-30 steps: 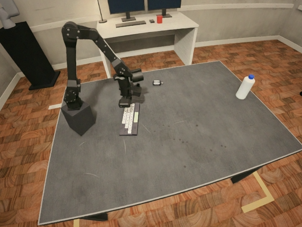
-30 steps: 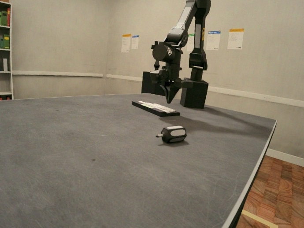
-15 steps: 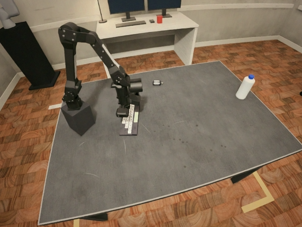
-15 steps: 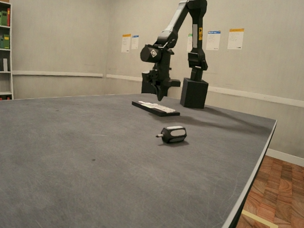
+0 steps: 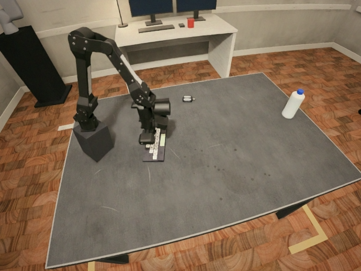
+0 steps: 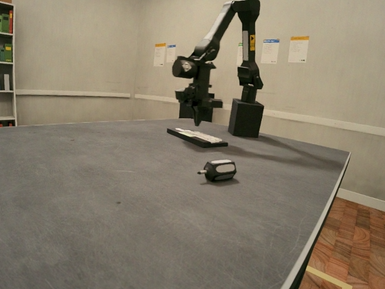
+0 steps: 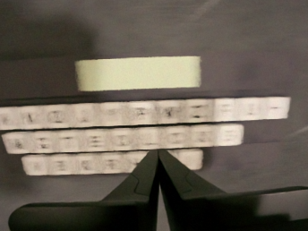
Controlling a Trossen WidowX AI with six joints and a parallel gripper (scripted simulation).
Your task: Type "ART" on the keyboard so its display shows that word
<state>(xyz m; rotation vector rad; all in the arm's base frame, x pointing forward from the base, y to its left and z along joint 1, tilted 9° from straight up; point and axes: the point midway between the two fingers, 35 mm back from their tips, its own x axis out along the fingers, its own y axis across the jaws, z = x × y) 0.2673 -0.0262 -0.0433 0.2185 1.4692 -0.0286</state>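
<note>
Right now my hand is 90 mm to the left of the left-arrow key and 60 mm above it. The rest, counted from my hand: small black-and-white object 230 mm ahead, 300 mm to the left, 60 mm below.
</note>
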